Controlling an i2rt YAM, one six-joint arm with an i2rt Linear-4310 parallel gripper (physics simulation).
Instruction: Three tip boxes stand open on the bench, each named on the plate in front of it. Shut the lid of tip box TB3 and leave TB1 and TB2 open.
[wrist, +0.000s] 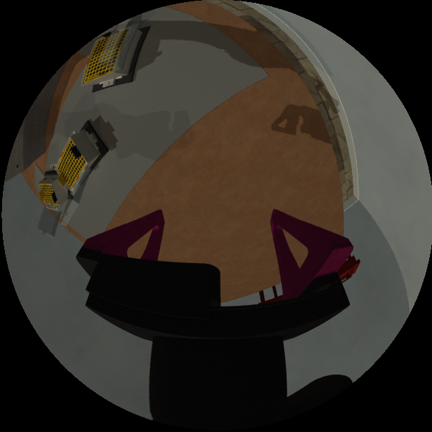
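Observation:
Three tip boxes show at the left, each with its yellow perforated rack in sight. One box (106, 55) is at the upper left, another box (72, 164) is at the middle left, and the third box (49, 194) shows small beside it, near the view's left edge. The name plates cannot be read, so I cannot tell which box is TB3. The lids are hard to make out at this angle. My gripper (217, 215) is open, with its two magenta fingers wide apart and nothing between them. It is well away from all three boxes, over the brown bench.
A grey mat (165, 90) lies under the boxes on the brown bench (225, 175). A stone-patterned strip (324, 95) runs along the right edge. A dark board (36, 122) is at the far left. A red object (350, 269) shows partly behind the right finger.

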